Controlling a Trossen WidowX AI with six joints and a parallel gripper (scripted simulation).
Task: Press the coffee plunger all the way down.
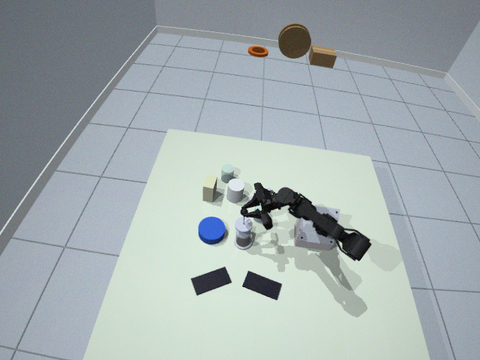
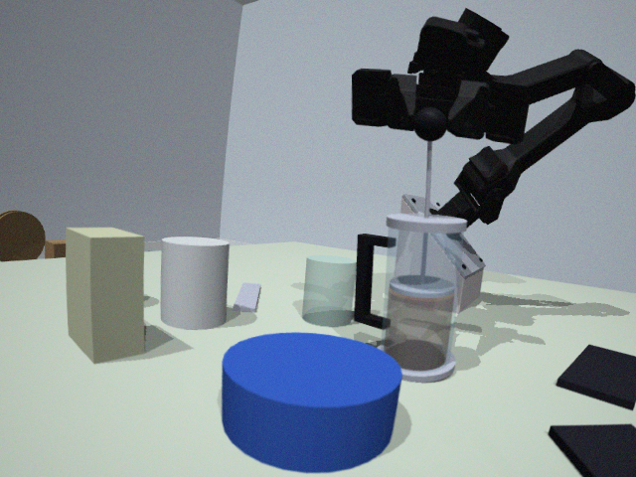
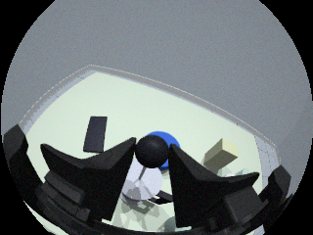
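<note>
Now: gripper tip 11 cm above the glass coffee press, 2 cm to the left of it and 2 cm past it. From my gripper tip the other things lie so: cream block 21 cm to the right, 19 cm ahead, 17 cm below; white cylinder 25 cm to the right, 18 cm below, 7 cm ahead.
</note>
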